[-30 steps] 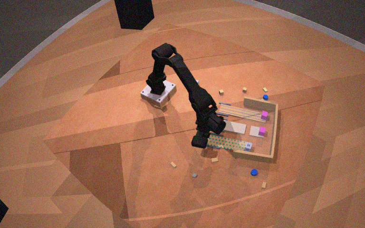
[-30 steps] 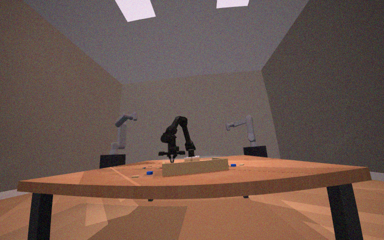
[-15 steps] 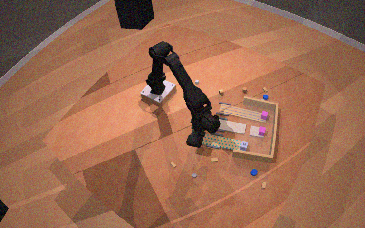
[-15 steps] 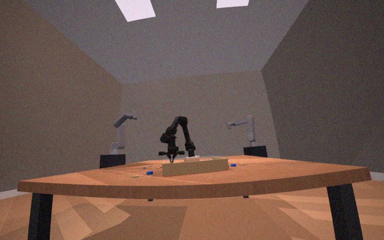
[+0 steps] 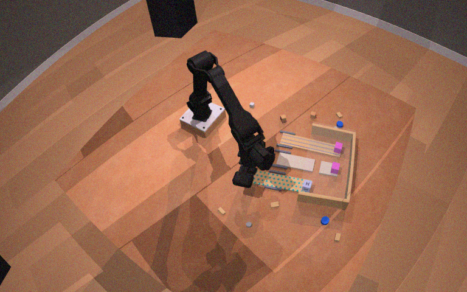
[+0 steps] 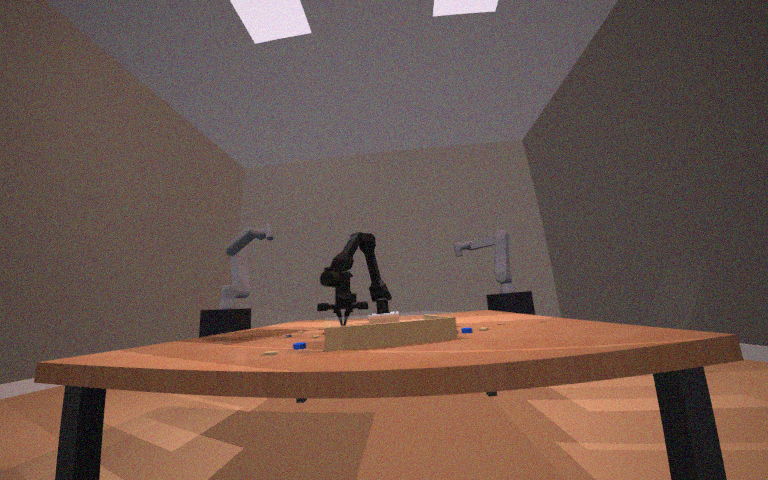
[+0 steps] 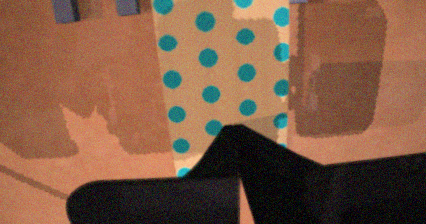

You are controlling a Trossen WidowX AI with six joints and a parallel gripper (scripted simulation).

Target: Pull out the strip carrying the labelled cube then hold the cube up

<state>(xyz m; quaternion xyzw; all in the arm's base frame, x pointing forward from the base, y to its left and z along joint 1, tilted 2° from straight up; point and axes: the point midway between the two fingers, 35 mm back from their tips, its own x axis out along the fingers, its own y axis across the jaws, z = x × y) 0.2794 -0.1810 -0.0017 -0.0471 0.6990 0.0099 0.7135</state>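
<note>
My gripper tip is now 210 mm short of the labelled cube, 20 mm to the right of it and 20 mm below it.
</note>
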